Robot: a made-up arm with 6 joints.
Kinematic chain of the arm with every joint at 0, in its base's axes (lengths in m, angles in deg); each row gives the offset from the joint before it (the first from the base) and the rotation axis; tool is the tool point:
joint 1: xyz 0 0 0.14 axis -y
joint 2: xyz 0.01 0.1 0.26 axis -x
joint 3: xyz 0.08 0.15 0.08 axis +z
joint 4: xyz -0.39 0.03 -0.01 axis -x
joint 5: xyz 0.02 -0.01 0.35 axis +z
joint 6: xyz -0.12 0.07 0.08 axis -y
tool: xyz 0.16 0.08 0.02
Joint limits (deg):
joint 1: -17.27..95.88
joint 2: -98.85..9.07
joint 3: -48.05..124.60
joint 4: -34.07..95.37
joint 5: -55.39..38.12
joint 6: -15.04..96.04
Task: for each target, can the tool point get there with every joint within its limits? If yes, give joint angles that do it. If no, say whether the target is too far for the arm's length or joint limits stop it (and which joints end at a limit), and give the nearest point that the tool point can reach.
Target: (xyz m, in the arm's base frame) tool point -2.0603 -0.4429 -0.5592
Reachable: no: too far | nearest point -1.1692 -0.1722 -0.1536 | short by 1.016 m
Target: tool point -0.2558 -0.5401 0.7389
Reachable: yes | joints -0.77 -82.04 -20.70 -22.42 -35.64 75.83
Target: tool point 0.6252 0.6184 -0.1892
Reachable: no: joint limits stop it (at a limit: joint 1, joint 2, joint 3, joint 4, joint 5) | nearest point 0.3397 0.8303 0.0697 | short by 0.440 m
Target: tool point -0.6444 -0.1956 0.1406
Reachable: yes | joints 44.21 -14.10 96.48 57.85 -34.40 56.79
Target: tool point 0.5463 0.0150 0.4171
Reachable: no: joint limits stop it (at a limit: joint 1, joint 4, joint 5, joint 6) | nearest point 0.5272 -0.0976 0.6545 | short by 0.263 m
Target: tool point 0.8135 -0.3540 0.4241
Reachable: no: joint limits stop it (at a limit: joint 1, joint 3, joint 4, joint 5, joint 6) | nearest point 0.7932 -0.4129 0.4648 | short by 0.074 m
